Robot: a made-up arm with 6 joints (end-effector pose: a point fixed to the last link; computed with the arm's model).
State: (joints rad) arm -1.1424 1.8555 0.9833 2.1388 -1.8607 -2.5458
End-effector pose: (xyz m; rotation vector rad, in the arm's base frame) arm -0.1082 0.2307 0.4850 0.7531 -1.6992 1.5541
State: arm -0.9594 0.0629 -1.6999 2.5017 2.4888 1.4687
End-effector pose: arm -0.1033 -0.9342 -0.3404 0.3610 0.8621 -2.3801
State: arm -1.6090 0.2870 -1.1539 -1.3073 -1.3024 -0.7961
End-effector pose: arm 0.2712 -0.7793 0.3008 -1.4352 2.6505 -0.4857
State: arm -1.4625 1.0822 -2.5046 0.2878 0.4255 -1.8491
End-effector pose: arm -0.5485 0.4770 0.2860 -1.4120 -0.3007 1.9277
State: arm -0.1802 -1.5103 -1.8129 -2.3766 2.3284 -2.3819
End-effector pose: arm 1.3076 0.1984 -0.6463 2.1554 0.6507 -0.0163
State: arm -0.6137 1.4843 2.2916 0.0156 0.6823 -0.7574
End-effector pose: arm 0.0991 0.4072 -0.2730 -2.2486 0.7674 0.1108
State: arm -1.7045 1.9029 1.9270 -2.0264 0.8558 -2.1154
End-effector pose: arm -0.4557 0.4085 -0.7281 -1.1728 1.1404 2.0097
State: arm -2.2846 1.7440 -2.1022 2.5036 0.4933 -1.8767
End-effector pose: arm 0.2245 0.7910 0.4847 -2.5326 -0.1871 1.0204
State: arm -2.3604 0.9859 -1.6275 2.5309 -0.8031 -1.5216
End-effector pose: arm 0.0510 0.2658 0.3412 2.4662 0.5564 -1.7153
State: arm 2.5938 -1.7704 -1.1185 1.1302 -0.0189 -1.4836
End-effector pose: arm -0.6057 -0.3883 0.8733 -0.1657 -0.3354 -0.0679
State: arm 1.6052 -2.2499 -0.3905 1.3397 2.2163 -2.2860
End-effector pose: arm 0.0341 0.2028 0.3037 1.4806 0.5470 -0.7133
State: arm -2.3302 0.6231 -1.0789 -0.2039 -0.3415 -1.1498
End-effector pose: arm 0.3732 -0.5197 0.7172 -1.4076 2.0978 -1.8394
